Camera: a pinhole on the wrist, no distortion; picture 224 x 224 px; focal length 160.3 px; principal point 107.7 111.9 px. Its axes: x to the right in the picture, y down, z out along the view. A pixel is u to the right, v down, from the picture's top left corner.
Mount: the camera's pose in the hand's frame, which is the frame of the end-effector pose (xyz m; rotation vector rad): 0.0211 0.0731 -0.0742 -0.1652 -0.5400 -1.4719
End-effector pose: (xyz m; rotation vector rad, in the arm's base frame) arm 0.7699 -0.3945 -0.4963 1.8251 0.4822 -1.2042
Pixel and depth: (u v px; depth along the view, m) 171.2 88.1 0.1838
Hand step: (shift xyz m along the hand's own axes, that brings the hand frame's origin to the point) -0.0498 0.0831 0.1121
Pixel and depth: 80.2 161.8 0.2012
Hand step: 0.0325 0.1969 0.0994
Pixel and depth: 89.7 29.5 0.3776
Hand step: -0.2595 0.2504 0.1939
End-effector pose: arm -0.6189 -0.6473 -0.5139 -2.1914 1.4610 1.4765
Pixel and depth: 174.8 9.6 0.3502
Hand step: -0.2803 0.0658 0.2470
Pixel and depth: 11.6 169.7 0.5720
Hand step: 0.0796 0.6479 0.3175
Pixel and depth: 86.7 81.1 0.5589
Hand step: -0.2199 0.3651 0.3570
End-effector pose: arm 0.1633 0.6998 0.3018 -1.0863 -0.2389 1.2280
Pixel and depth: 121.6 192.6 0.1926
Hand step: 0.0682 0.1511 0.1219
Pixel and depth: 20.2 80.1 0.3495
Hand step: -0.1325 0.3856 0.1311
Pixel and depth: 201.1 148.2 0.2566
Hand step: 0.0156 0.0549 0.2278
